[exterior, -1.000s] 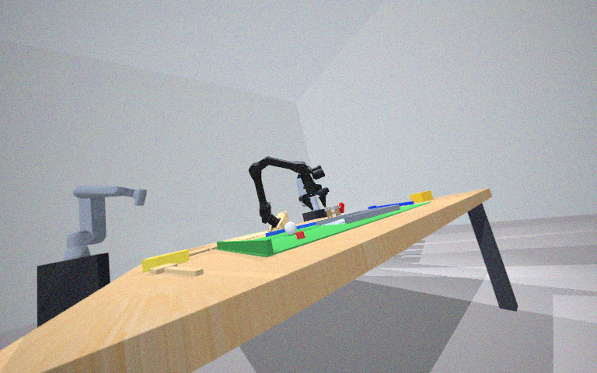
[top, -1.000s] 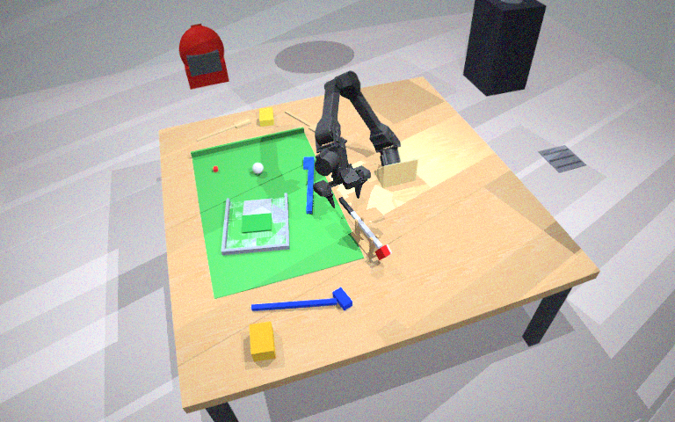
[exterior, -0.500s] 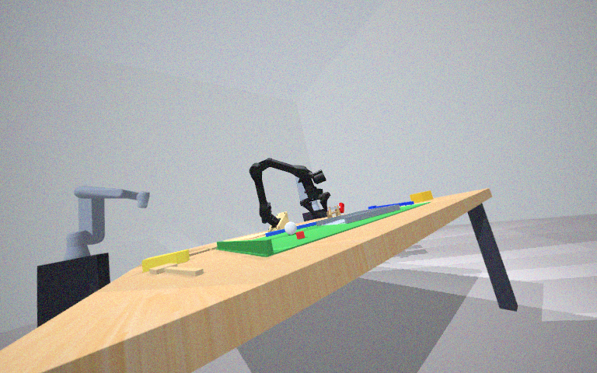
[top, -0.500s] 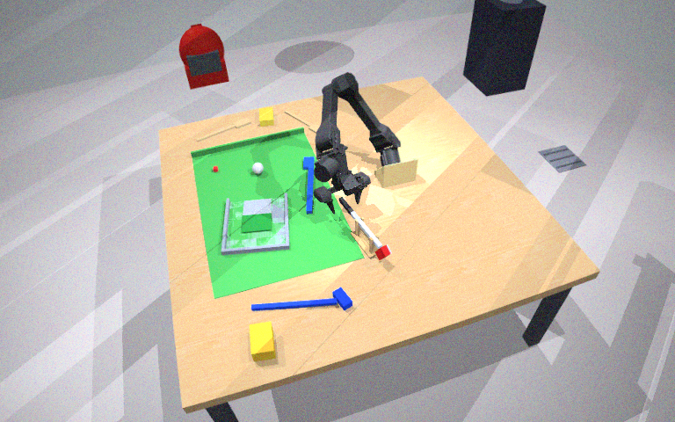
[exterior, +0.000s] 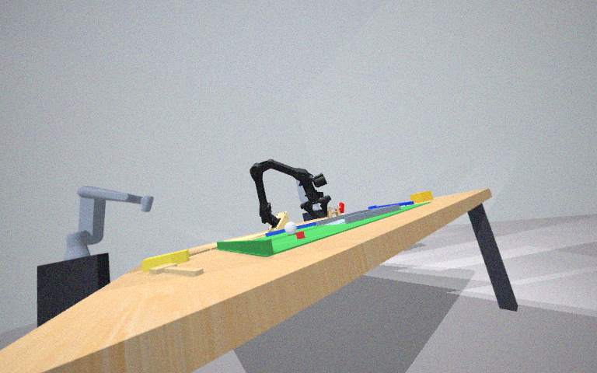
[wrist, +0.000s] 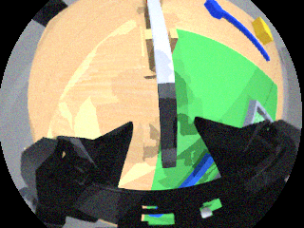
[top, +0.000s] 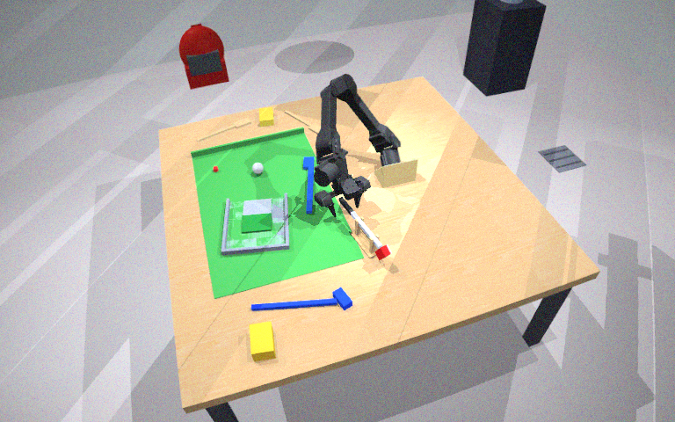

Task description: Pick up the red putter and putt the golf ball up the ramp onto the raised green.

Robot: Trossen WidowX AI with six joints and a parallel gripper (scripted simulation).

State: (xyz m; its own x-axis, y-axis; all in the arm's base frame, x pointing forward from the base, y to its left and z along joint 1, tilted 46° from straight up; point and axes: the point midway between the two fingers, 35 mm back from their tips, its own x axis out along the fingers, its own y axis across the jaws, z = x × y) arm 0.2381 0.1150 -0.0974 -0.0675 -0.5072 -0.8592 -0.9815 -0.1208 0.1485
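Right now the red putter is 110 mm to the left of my gripper tip, 30 mm behind it and 30 mm above it. Round my gripper tip: white golf ball 350 mm to the right, 240 mm ahead, 10 mm below; then wooden rack 130 mm to the left, 30 mm behind; then blue putter 290 mm to the left, 230 mm ahead, 20 mm below.
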